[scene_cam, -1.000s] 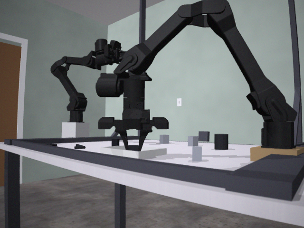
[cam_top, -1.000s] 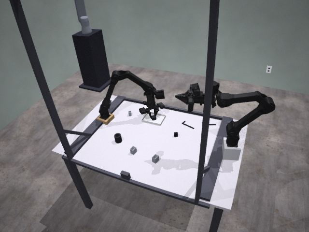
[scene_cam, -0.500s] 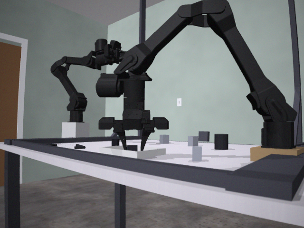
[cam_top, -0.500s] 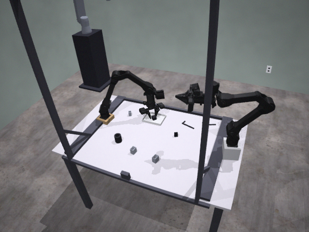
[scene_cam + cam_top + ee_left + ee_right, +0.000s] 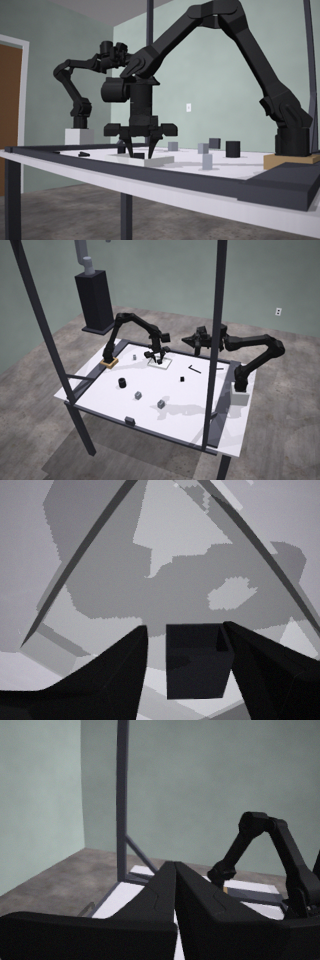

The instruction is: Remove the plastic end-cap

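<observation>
The black plastic end-cap lies 1 cm behind my left hand, 2 cm to the right of it and 2 cm below it. From my left hand the other things lie so: metal parts tray (1 cm behind, 2 cm to the right, 3 cm below); then black hex key (2 cm ahead, 26 cm to the right, 3 cm below); then black cylinder (32 cm behind, 11 cm to the left, 1 cm below).
</observation>
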